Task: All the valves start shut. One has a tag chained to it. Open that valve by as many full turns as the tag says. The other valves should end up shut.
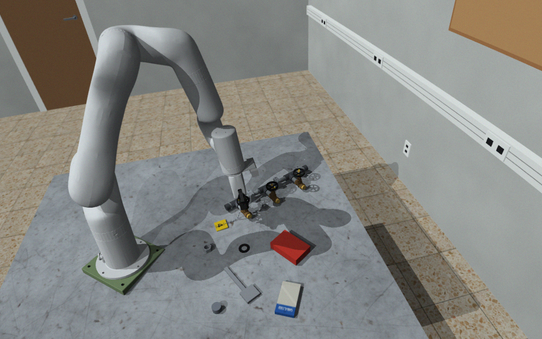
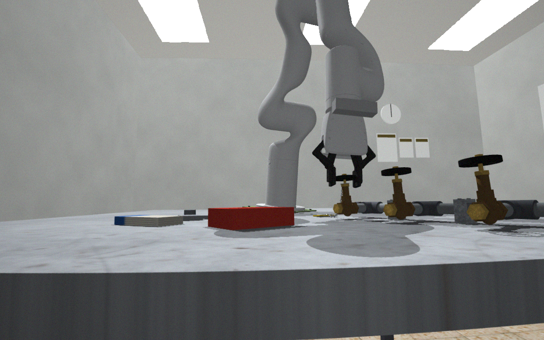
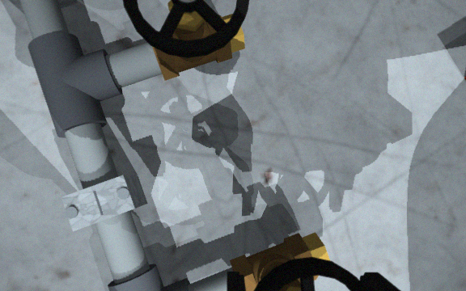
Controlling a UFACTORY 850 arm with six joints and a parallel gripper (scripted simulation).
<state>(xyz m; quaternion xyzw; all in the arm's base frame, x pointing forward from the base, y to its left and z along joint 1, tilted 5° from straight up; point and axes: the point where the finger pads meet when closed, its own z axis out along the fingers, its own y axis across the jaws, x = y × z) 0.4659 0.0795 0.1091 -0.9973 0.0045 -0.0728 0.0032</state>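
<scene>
Right now the yellow tag is 90 mm below my hand, 90 mm behind it and 20 mm to the right of it. Also, from my hand: black washer: 160 mm to the right, 90 mm below, 30 mm behind; red block: 210 mm to the right, 130 mm ahead, 70 mm below; grey nut: 170 mm behind, 120 mm to the right, 80 mm below.
</scene>
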